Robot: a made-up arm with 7 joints. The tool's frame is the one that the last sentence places.
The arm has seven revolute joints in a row. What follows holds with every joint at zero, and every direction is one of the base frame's.
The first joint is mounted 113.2 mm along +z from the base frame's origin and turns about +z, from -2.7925 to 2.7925 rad.
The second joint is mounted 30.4 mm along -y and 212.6 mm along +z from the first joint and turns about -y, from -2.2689 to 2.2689 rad.
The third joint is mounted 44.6 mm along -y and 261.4 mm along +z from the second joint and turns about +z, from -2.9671 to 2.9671 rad.
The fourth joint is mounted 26 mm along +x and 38.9 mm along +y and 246.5 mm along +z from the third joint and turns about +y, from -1.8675 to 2.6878 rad.
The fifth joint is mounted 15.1 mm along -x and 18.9 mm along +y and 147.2 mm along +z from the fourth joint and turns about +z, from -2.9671 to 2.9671 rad.
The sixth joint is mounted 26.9 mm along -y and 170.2 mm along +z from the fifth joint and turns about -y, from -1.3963 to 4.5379 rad.
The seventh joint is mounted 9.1 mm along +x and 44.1 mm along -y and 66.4 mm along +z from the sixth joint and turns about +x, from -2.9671 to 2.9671 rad.
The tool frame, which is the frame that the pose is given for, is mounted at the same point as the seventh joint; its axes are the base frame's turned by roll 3.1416, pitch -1.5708 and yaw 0 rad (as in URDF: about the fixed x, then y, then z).
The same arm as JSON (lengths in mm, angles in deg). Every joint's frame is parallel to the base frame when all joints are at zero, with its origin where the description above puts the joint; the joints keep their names.
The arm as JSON. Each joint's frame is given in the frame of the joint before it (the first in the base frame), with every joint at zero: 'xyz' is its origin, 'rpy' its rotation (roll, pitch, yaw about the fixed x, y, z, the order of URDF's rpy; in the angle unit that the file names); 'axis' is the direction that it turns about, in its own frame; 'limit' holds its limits. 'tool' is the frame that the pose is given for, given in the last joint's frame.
{"units": {"length": "mm", "angle": "deg"}, "joints": [{"name": "joint 1", "type": "revolute", "origin": {"xyz": [0.0, 0.0, 113.2], "rpy": [0.0, 0.0, 0.0]}, "axis": "+z", "limit": {"lower": -160.0, "upper": 160.0}}, {"name": "joint 2", "type": "revolute", "origin": {"xyz": [0.0, -30.4, 212.6], "rpy": [0.0, 0.0, 0.0]}, "axis": "-y", "limit": {"lower": -130.0, "upper": 130.0}}, {"name": "joint 3", "type": "revolute", "origin": {"xyz": [0.0, -44.6, 261.4], "rpy": [0.0, 0.0, 0.0]}, "axis": "+z", "limit": {"lower": -170.0, "upper": 170.0}}, {"name": "joint 4", "type": "revolute", "origin": {"xyz": [26.0, 38.9, 246.5], "rpy": [0.0, 0.0, 0.0]}, "axis": "+y", "limit": {"lower": -107.0, "upper": 154.0}}, {"name": "joint 5", "type": "revolute", "origin": {"xyz": [-15.1, 18.9, 147.2], "rpy": [0.0, 0.0, 0.0]}, "axis": "+z", "limit": {"lower": -170.0, "upper": 170.0}}, {"name": "joint 6", "type": "revolute", "origin": {"xyz": [0.0, -26.9, 170.2], "rpy": [0.0, 0.0, 0.0]}, "axis": "-y", "limit": {"lower": -80.0, "upper": 260.0}}, {"name": "joint 7", "type": "revolute", "origin": {"xyz": [9.1, -44.1, 66.4], "rpy": [0.0, 0.0, 0.0]}, "axis": "+x", "limit": {"lower": -170.0, "upper": 170.0}}], "tool": {"origin": {"xyz": [0.0, 0.0, 0.0], "rpy": [-180.0, -90.0, 0.0]}}}
